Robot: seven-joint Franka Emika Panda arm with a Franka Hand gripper.
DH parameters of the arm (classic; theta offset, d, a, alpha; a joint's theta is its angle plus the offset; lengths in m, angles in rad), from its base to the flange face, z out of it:
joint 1: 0 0.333 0 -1.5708
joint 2: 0 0 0 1.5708
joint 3: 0 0.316 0.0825 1.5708
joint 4: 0 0 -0.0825 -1.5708
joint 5: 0 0.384 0 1.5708
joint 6: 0 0 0.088 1.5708
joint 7: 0 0.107 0 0
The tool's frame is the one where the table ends.
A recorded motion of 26 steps. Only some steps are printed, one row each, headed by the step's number.
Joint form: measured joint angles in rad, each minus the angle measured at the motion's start. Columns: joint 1, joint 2, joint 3, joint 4, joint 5, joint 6, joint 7.
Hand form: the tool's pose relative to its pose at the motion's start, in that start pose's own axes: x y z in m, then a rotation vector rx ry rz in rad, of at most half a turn. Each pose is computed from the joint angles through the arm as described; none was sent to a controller.
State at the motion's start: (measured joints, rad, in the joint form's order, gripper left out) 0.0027 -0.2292 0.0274 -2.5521 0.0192 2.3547 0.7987
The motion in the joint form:
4: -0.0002 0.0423 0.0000 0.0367 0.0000 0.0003 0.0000
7: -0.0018 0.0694 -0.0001 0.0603 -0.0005 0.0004 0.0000
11: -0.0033 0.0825 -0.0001 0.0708 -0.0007 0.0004 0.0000
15: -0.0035 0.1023 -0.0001 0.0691 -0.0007 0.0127 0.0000
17: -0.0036 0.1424 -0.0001 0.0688 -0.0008 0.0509 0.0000
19: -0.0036 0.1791 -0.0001 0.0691 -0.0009 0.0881 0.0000
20: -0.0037 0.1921 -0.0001 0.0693 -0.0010 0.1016 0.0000
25: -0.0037 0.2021 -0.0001 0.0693 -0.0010 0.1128 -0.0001
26: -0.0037 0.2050 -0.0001 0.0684 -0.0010 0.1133 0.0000
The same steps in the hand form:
4: 0.0083 -0.0087 0.0034 -0.0031 -0.0045 0.0001
7: 0.0141 -0.0137 0.0058 -0.0053 -0.0070 0.0014
11: 0.0170 -0.0157 0.0075 -0.0070 -0.0089 0.0027
15: 0.0176 -0.0161 0.0162 -0.0134 -0.0155 0.0031
17: 0.0201 -0.0183 0.0316 -0.0147 -0.0174 0.0035
19: 0.0222 -0.0203 0.0454 -0.0138 -0.0172 0.0039
20: 0.0230 -0.0210 0.0502 -0.0132 -0.0167 0.0040
25: 0.0236 -0.0215 0.0540 -0.0123 -0.0160 0.0040
26: 0.0233 -0.0212 0.0556 -0.0146 -0.0183 0.0042

